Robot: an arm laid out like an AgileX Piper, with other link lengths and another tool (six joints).
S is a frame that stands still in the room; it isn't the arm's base.
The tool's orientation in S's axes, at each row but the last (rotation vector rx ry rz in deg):
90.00 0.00 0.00
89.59 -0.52 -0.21
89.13 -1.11 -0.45
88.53 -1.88 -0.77
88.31 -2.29 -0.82
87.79 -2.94 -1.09
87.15 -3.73 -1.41
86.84 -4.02 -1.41
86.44 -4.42 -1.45
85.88 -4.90 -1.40
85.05 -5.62 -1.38
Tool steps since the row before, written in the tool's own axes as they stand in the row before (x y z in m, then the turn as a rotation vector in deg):
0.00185 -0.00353 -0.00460 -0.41 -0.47 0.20
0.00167 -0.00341 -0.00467 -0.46 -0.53 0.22
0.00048 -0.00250 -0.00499 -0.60 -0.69 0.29
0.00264 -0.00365 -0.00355 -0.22 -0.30 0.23
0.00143 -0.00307 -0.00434 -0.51 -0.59 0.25
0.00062 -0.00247 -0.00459 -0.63 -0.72 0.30
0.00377 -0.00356 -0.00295 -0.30 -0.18 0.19
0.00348 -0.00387 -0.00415 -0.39 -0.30 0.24
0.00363 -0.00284 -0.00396 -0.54 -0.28 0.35
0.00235 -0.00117 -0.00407 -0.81 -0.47 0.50
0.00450 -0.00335 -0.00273 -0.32 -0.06 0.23
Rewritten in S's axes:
0.00185 0.00460 -0.00353 -0.41 -0.20 -0.47
0.00172 0.00463 -0.00344 -0.46 -0.22 -0.53
0.00058 0.00494 -0.00257 -0.60 -0.29 -0.69
0.00279 0.00338 -0.00370 -0.22 -0.23 -0.30
0.00163 0.00420 -0.00317 -0.51 -0.25 -0.59
0.00088 0.00446 -0.00263 -0.63 -0.30 -0.72
0.00402 0.00255 -0.00359 -0.31 -0.18 -0.18
0.00383 0.00371 -0.00398 -0.40 -0.23 -0.30
0.00397 0.00353 -0.00294 -0.55 -0.33 -0.28
0.00268 0.00380 -0.00135 -0.83 -0.48 -0.47
0.00485 0.00208 -0.00333 -0.33 -0.21 -0.06

